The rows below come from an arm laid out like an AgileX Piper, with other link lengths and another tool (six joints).
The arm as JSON. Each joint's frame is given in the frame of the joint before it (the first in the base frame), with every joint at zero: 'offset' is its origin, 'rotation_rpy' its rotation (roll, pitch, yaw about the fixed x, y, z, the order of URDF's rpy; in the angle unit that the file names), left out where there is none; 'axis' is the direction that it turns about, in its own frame. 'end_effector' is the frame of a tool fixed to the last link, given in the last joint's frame.
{
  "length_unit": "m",
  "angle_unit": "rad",
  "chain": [
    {
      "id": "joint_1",
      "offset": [
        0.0,
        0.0,
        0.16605
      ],
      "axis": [
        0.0,
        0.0,
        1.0
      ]
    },
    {
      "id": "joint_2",
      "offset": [
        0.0,
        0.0,
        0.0
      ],
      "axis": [
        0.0,
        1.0,
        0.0
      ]
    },
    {
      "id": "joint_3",
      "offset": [
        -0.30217,
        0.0,
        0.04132
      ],
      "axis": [
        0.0,
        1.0,
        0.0
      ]
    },
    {
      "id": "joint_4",
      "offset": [
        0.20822,
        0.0,
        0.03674
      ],
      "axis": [
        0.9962,
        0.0,
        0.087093
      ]
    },
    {
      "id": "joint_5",
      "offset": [
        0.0,
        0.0,
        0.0
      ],
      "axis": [
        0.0,
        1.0,
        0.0
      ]
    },
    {
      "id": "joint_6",
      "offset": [
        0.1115,
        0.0,
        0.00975
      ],
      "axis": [
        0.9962,
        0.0,
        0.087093
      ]
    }
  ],
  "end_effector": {
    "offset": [
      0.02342,
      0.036,
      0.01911
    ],
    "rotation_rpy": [
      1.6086,
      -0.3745,
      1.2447
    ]
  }
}
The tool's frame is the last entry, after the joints.
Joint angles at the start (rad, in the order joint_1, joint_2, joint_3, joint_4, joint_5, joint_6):
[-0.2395 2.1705 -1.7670 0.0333 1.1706 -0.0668]
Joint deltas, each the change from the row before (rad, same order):
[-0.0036 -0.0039 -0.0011 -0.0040 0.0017 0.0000]
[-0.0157 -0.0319 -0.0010 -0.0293 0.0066 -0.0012]
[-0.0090 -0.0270 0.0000 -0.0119 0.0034 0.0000]
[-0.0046 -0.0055 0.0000 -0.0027 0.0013 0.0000]
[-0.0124 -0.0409 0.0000 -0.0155 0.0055 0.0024]
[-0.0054 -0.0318 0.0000 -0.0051 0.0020 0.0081]
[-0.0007 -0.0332 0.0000 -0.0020 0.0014 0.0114]
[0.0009 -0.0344 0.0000 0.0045 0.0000 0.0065]
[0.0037 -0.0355 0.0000 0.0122 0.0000 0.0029]
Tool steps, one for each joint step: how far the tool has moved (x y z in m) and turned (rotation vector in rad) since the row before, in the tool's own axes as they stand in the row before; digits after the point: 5 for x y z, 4 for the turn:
[-0.00238 0.00065 -0.00110 -0.0035 -0.0028 0.0032]
[-0.01364 0.00200 -0.00930 -0.0310 -0.0193 0.0136]
[-0.00874 0.00087 -0.00894 -0.0231 -0.0047 0.0129]
[-0.00289 0.00056 -0.00138 -0.0034 -0.0018 0.0050]
[-0.01272 0.00094 -0.01368 -0.0332 -0.0056 0.0218]
[-0.00768 0.00052 -0.01168 -0.0243 0.0030 0.0217]
[-0.00591 -0.00008 -0.01315 -0.0251 0.0075 0.0219]
[-0.00485 -0.00054 -0.01437 -0.0269 0.0147 0.0183]
[-0.00321 -0.00139 -0.01581 -0.0266 0.0229 0.0143]

